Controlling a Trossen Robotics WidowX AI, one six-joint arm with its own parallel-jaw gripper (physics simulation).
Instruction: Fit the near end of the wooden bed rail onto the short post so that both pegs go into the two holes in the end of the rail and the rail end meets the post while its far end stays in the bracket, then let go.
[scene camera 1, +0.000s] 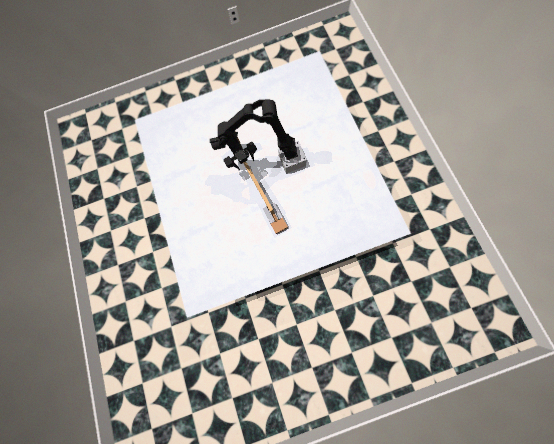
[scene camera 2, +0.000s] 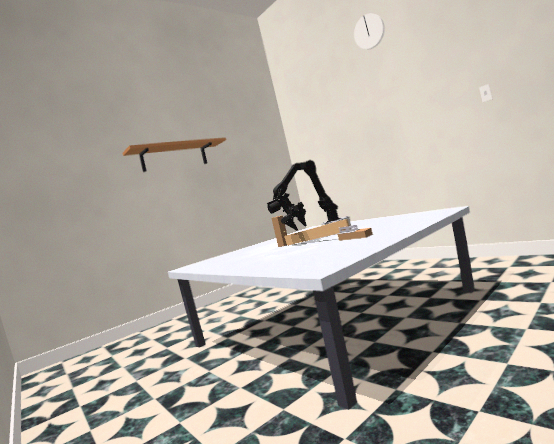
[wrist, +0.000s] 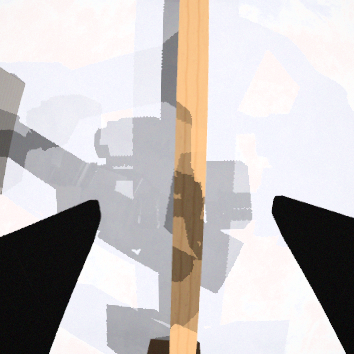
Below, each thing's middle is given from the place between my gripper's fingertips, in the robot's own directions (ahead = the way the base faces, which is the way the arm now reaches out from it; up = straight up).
Right now the wooden bed rail (wrist: 192, 61) is 9 cm to the left of my hand, 4 cm below it and 1 cm behind it.
